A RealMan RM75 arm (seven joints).
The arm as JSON. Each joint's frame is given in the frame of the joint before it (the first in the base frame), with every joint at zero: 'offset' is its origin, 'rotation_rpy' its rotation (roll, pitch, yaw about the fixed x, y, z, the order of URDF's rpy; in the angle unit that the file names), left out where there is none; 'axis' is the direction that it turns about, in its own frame. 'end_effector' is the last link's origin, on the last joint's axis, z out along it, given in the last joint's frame.
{
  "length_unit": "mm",
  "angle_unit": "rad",
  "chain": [
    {
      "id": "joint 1",
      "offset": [
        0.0,
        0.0,
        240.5
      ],
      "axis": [
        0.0,
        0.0,
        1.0
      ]
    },
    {
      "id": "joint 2",
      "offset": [
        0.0,
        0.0,
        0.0
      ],
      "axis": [
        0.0,
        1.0,
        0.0
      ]
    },
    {
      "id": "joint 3",
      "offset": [
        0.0,
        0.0,
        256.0
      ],
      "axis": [
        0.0,
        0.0,
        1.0
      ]
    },
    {
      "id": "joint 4",
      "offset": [
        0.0,
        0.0,
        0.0
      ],
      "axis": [
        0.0,
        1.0,
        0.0
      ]
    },
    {
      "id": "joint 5",
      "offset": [
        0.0,
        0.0,
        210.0
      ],
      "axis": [
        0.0,
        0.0,
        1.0
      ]
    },
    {
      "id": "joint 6",
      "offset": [
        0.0,
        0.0,
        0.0
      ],
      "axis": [
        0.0,
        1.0,
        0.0
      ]
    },
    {
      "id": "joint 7",
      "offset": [
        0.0,
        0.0,
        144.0
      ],
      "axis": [
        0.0,
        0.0,
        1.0
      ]
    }
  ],
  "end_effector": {
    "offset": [
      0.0,
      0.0,
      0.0
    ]
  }
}
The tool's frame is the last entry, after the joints.
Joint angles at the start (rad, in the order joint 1, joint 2, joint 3, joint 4, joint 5, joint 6, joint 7):
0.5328 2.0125 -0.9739 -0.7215 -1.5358 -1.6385 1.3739
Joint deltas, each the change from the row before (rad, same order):
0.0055 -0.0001 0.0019 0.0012 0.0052 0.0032 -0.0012
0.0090 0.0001 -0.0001 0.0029 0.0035 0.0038 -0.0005
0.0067 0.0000 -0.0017 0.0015 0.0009 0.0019 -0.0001
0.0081 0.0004 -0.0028 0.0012 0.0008 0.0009 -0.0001
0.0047 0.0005 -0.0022 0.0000 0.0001 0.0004 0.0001
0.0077 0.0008 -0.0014 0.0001 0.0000 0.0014 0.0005
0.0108 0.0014 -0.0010 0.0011 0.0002 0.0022 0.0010
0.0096 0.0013 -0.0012 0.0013 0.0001 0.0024 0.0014
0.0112 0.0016 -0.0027 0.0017 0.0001 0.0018 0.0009
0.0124 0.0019 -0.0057 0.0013 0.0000 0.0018 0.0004
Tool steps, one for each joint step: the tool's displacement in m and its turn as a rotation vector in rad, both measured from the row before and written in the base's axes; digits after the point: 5 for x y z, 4 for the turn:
-0.00191 0.00184 0.00071 0.0060 0.0045 0.0025
-0.00284 0.00224 -0.00011 0.0025 0.0028 0.0046
-0.00218 0.00137 -0.00042 -0.0005 -0.0001 0.0051
-0.00289 0.00137 -0.00071 -0.0021 -0.0002 0.0079
-0.00182 0.00071 -0.00055 -0.0017 -0.0006 0.0053
-0.00282 0.00142 -0.00054 -0.0010 -0.0003 0.0069
-0.00385 0.00198 -0.00080 -0.0013 0.0008 0.0082
-0.00338 0.00173 -0.00084 -0.0017 0.0005 0.0065
-0.00406 0.00171 -0.00125 -0.0033 0.0002 0.0092
-0.00474 0.00159 -0.00184 -0.0052 -0.0015 0.0124

